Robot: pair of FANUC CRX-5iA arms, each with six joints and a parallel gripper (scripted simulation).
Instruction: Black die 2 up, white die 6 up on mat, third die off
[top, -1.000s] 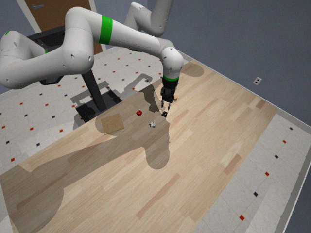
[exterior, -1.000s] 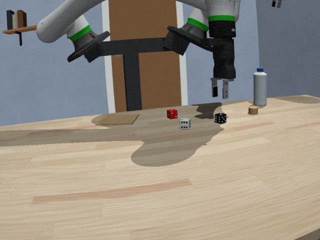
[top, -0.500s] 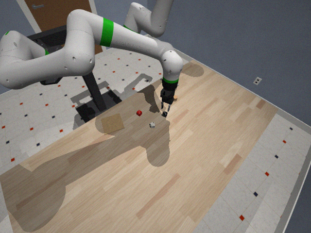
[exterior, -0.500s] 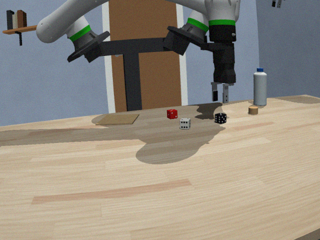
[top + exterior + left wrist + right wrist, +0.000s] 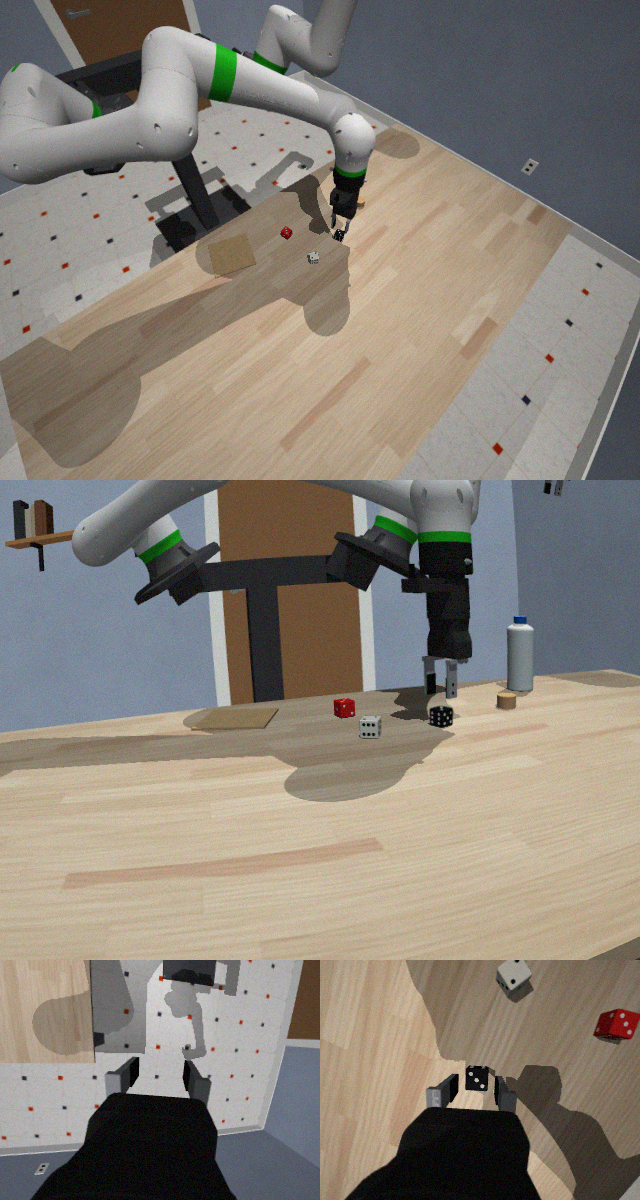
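Right now my right hand is 50 mm above the black die. The rest, counted from my right hand: short wooden cylinder 90 mm behind, 170 mm to the left, 60 mm below; then white die 30 mm ahead, 130 mm to the right, 50 mm below; then red die 110 mm behind, 150 mm to the right, 50 mm below.
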